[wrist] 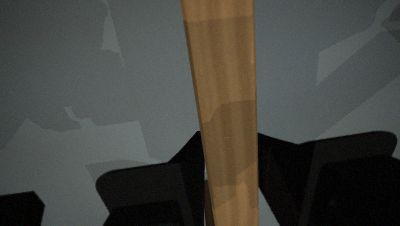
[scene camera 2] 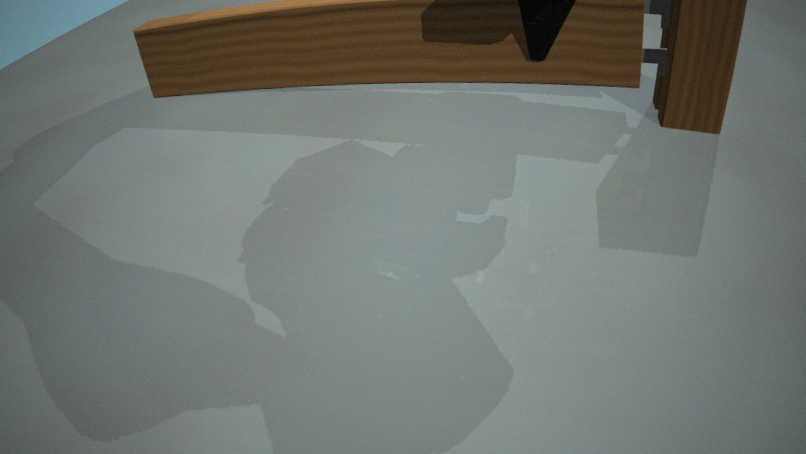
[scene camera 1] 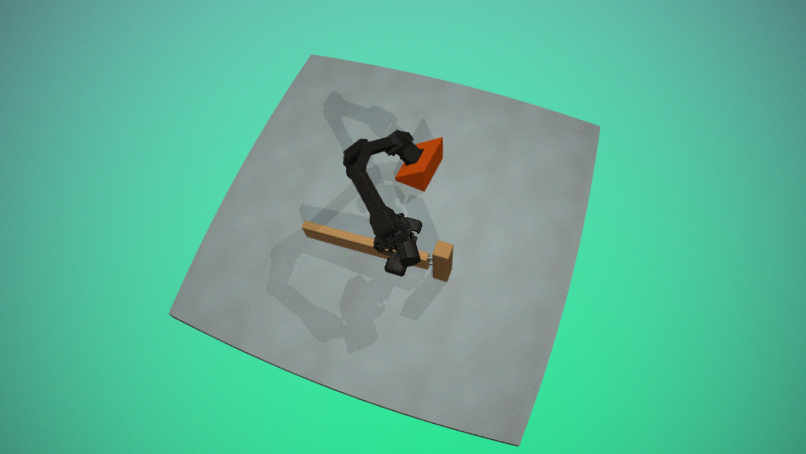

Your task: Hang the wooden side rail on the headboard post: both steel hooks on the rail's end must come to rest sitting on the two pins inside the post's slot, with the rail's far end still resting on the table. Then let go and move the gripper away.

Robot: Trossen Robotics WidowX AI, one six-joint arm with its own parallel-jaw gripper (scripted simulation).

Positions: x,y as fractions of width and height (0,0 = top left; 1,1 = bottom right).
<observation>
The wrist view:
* gripper: 0.54,0.59
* wooden side rail: 0.56,0.21
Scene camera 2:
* gripper: 0.67,0.12
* wooden side rail: 0.23,0.12
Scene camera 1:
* wooden side rail: 0.41,0.52
</observation>
